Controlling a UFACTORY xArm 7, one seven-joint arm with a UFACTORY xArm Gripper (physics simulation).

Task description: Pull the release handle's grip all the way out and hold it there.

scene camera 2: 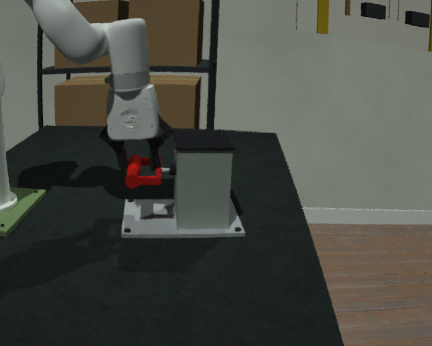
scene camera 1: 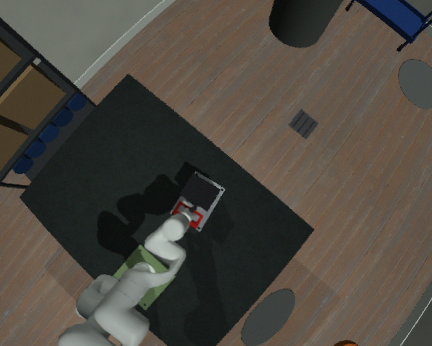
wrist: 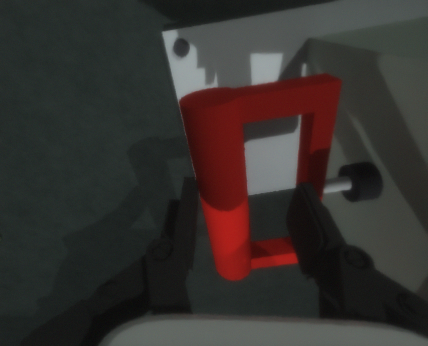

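Note:
The release handle is a red frame with a thick round grip [scene camera 1: 199,220] [scene camera 2: 133,177] [wrist: 220,165]. A thin metal rod [scene camera 2: 166,170] [wrist: 337,185] joins it to a black collar [wrist: 364,181] on the pale box [scene camera 2: 204,190] with a black top; a short stretch of rod shows. My gripper [scene camera 2: 138,166] [wrist: 244,198] points down and is partly open, astride the round grip. In the wrist view, the left finger is at the grip's outer side. The right finger is over the frame's opening, near the rod-side bar, with a gap to the grip. Contact on the left is unclear.
The box stands on a light base plate [scene camera 1: 212,212] [scene camera 2: 150,231] [wrist: 272,165] on the dark mat [scene camera 1: 260,225] [scene camera 2: 280,280]. The arm's green base plate [scene camera 1: 165,287] [scene camera 2: 25,210] is behind the grip side. A shelf rack [scene camera 2: 213,90] with cardboard boxes stands beyond the mat.

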